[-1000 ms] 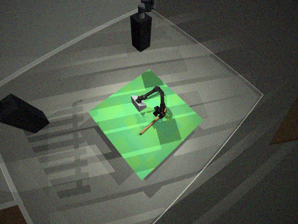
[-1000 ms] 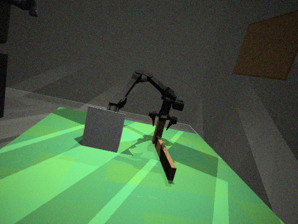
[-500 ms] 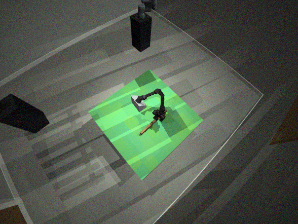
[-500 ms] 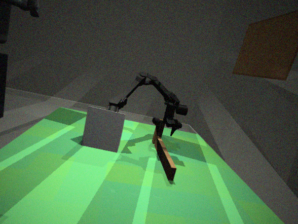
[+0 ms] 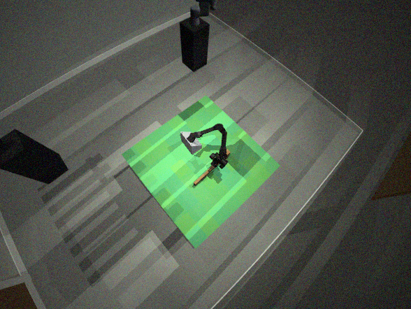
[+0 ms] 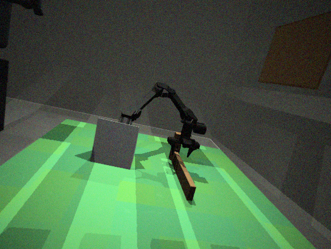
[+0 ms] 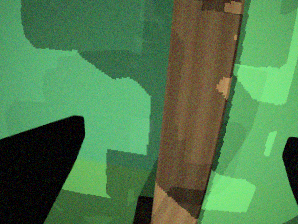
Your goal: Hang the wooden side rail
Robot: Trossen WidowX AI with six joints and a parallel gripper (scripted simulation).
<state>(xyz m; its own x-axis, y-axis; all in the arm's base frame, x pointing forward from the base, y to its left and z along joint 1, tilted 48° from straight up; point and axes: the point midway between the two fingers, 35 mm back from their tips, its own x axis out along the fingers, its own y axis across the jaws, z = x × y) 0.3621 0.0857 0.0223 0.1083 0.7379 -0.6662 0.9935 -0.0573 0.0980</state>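
Right now the headboard post is 140 mm to the left of my gripper tip and 10 mm above it.
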